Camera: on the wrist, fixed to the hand. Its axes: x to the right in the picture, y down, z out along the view.
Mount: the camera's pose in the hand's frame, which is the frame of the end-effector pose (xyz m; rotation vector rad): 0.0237 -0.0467 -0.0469 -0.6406 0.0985 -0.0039
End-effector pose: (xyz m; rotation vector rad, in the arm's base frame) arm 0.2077 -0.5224 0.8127 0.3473 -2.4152 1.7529
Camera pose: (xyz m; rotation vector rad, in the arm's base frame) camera 0.1961 -0.4942 0.8760 0.1765 -2.7137 0.8801
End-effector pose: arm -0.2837 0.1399 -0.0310 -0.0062 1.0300 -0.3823
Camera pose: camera -0.3265 0.0970 -0.0666 -0.5684 1.2138 -0.0430
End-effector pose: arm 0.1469 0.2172 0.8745 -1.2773 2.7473 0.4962
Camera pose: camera 0.1700 0.1568 0.9020 1.1988 -2.3051 -1.1972
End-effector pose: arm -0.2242 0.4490 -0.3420 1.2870 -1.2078 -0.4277
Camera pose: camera -0.1585 0.4385 -0.3647 0.7463 -0.8797 -0.6799
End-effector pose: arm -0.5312 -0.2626 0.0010 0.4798 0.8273 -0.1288
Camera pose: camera -0.5606 -0.2807 -0.0602 -0.1201 0.9126 0.1576
